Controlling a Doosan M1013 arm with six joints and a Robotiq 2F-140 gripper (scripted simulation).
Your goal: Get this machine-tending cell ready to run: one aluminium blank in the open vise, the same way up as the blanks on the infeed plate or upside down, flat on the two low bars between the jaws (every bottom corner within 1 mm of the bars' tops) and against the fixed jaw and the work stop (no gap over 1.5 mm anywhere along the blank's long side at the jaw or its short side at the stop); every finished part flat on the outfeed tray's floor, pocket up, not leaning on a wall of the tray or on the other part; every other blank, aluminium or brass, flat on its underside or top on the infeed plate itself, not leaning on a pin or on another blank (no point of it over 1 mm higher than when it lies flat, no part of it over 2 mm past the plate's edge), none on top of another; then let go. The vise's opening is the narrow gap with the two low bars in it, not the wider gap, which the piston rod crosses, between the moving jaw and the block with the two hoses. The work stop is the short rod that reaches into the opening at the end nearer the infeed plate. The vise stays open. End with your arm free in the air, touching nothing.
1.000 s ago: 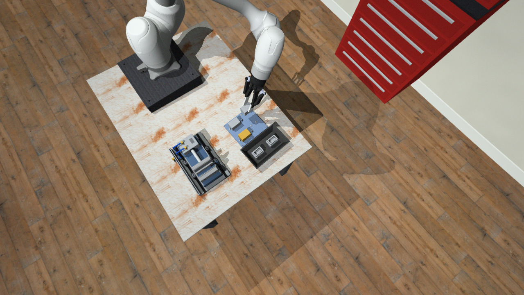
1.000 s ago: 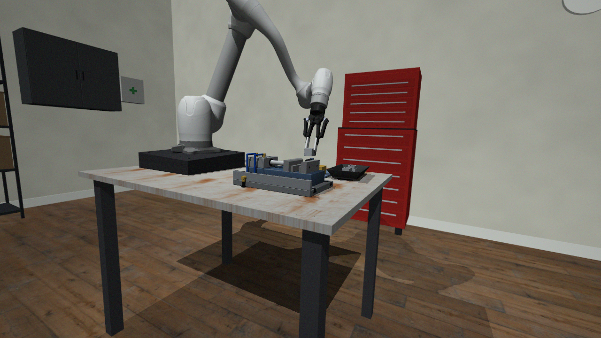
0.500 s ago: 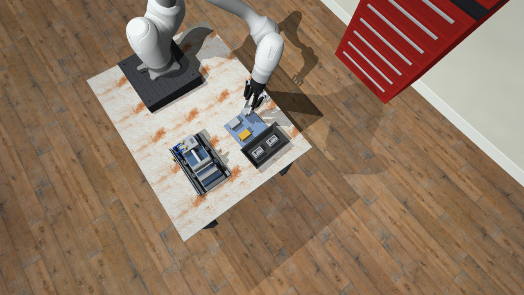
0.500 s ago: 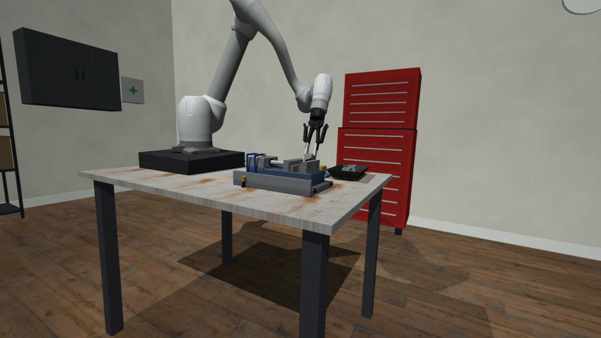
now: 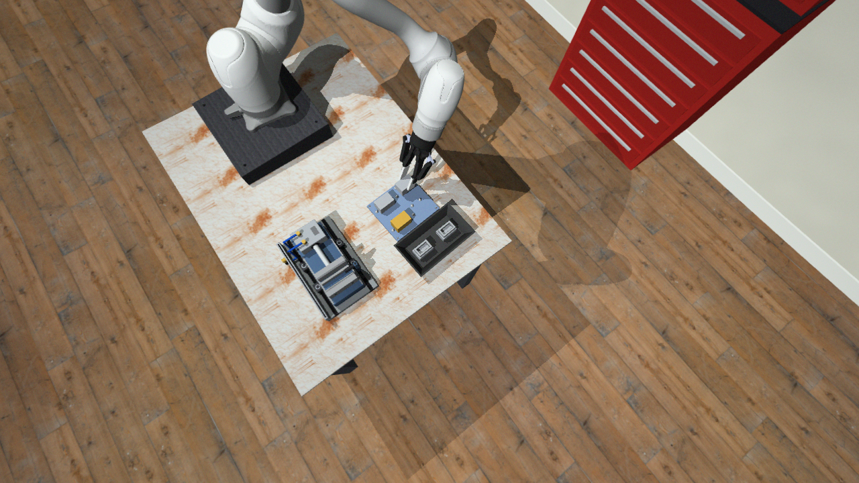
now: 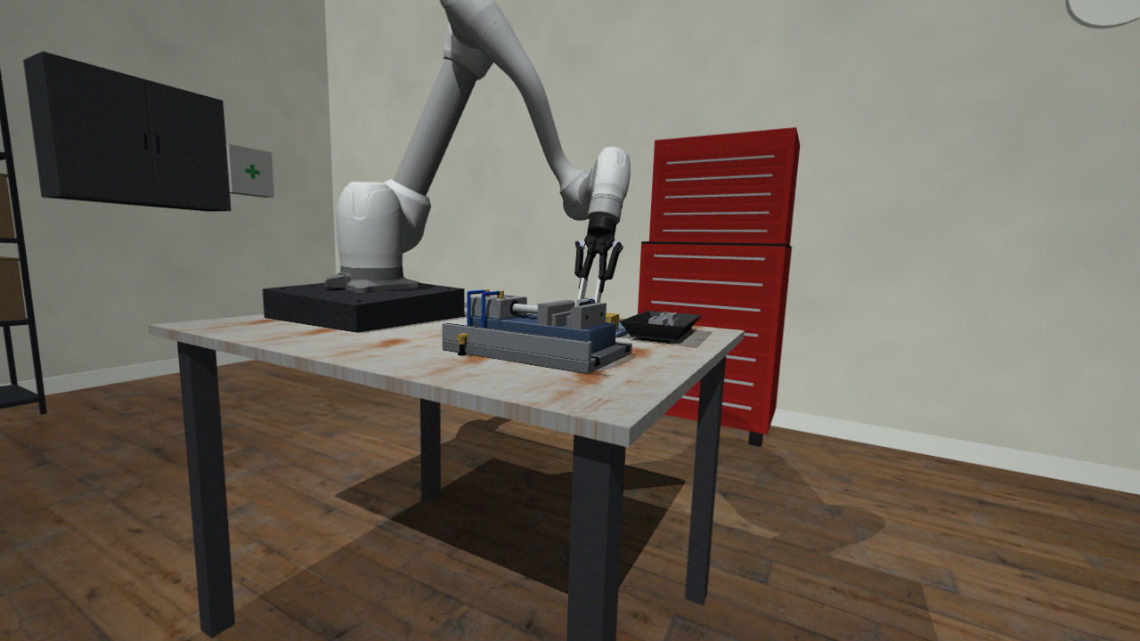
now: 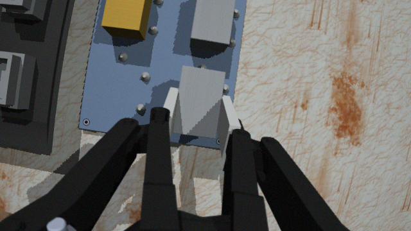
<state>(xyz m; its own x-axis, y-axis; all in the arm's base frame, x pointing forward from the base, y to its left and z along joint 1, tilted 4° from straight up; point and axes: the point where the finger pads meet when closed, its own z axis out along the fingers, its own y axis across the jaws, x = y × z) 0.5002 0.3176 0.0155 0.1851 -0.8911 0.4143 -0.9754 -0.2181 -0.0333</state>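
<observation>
My hand is 80 mm above the infeed plate, 60 mm short of it and 50 mm to the left of it. The rest, counted from my hand: aluminium blank 40 mm below, 10 mm to the right; work stop 300 mm to the right, 200 mm ahead; brass blank 110 mm ahead, 90 mm to the right, 60 mm below.
</observation>
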